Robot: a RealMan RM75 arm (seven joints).
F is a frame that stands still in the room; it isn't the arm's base.
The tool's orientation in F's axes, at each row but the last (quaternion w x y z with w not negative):
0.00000 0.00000 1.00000 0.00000
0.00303 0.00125 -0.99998 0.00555
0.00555 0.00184 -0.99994 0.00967
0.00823 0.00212 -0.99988 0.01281
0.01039 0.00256 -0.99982 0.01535
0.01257 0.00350 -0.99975 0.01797
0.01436 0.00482 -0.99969 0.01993
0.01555 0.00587 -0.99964 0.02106
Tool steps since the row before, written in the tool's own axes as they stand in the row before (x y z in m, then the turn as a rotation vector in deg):
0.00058 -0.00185 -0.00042 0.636 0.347 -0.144
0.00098 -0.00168 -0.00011 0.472 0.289 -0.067
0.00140 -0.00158 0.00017 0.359 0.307 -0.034
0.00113 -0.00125 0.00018 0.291 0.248 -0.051
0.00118 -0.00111 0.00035 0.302 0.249 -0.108
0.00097 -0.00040 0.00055 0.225 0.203 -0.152
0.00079 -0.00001 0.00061 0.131 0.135 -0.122
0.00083 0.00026 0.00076 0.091 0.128 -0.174
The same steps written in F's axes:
-0.00058 -0.00185 0.00042 -0.636 0.347 0.144
-0.00098 -0.00168 0.00013 -0.472 0.289 0.067
-0.00140 -0.00159 -0.00012 -0.360 0.306 0.032
-0.00113 -0.00126 -0.00013 -0.291 0.248 0.049
-0.00118 -0.00113 -0.00029 -0.301 0.251 0.107
-0.00098 -0.00043 -0.00051 -0.223 0.207 0.150
-0.00081 -0.00004 -0.00059 -0.129 0.139 0.120
-0.00086 0.00022 -0.00074 -0.087 0.134 0.171

